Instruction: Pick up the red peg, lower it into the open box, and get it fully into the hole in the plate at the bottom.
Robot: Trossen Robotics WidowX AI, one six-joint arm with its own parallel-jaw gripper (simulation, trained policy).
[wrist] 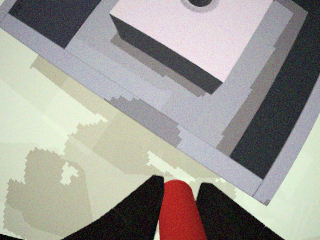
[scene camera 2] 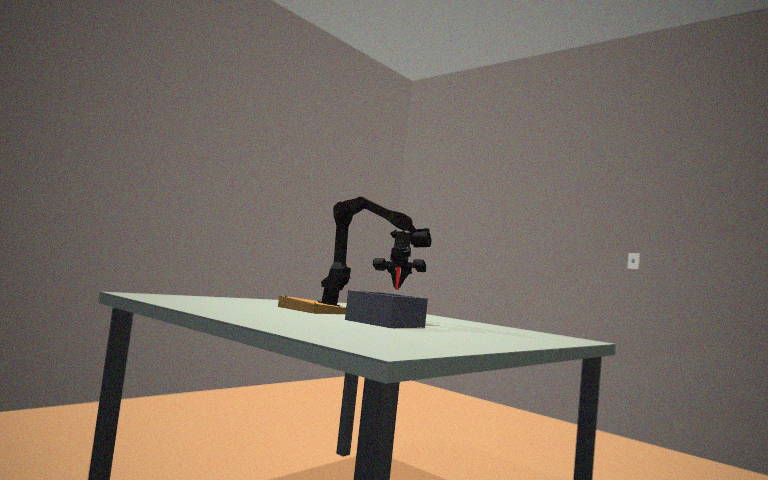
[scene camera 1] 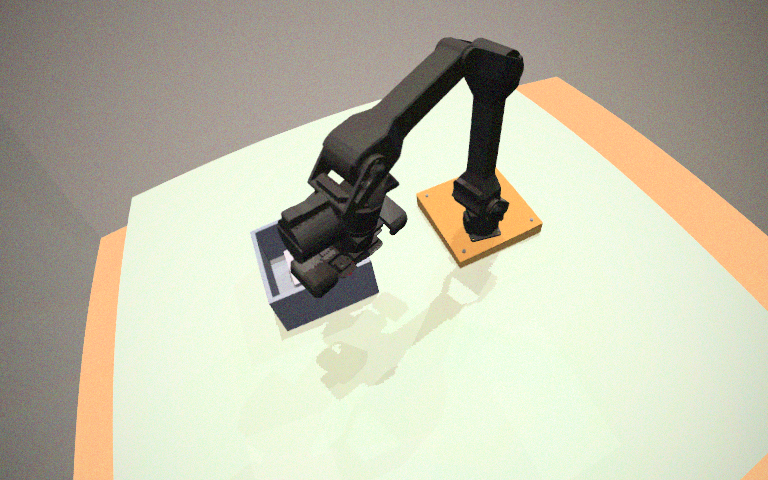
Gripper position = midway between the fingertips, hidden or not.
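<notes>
Dark box (scene camera 2: 388, 310), (wrist: 250, 131). My gripper (scene camera 1: 346, 267), (scene camera 2: 396, 287), (wrist: 179, 189).
</notes>
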